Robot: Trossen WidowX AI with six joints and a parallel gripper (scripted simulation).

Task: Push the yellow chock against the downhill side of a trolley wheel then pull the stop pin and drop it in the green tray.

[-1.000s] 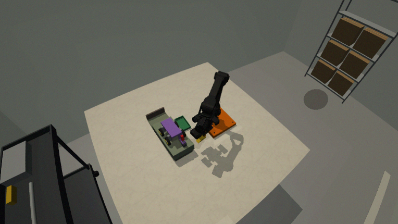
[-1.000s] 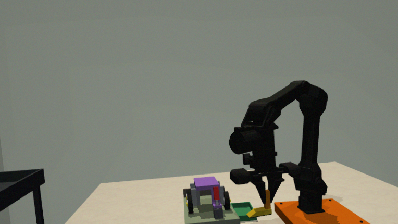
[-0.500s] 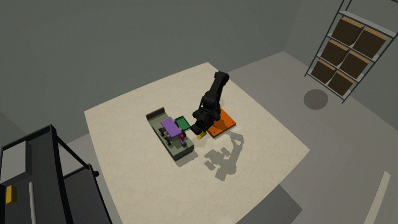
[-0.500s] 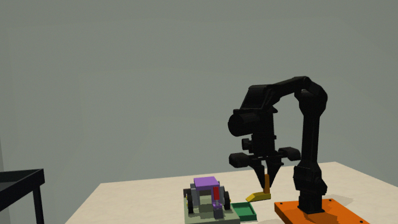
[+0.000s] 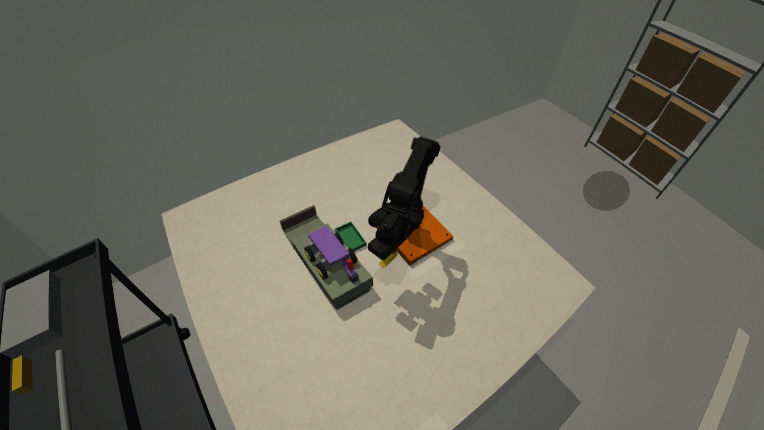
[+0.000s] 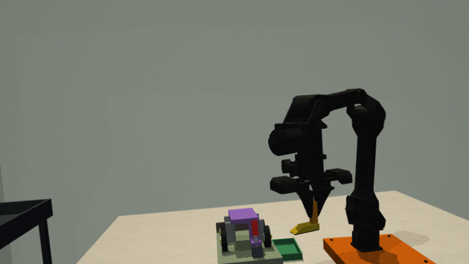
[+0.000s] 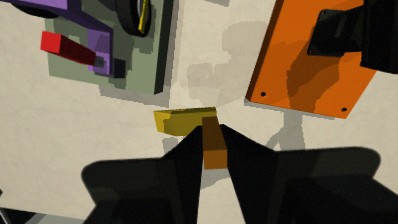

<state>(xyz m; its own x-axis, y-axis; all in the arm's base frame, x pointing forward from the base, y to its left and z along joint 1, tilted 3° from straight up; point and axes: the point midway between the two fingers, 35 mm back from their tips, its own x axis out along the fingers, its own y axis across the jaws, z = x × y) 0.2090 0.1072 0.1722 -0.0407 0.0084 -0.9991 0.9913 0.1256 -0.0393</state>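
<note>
Right now the yellow chock is 20 mm ahead of my gripper tip and 10 mm below it. The rest, counted from my gripper tip: trolley (130 mm ahead, 160 mm to the right, 60 mm below); red-headed stop pin (130 mm ahead, 50 mm to the right, 50 mm below); grey-green ramp (130 mm ahead, 160 mm to the right, 130 mm below).
</note>
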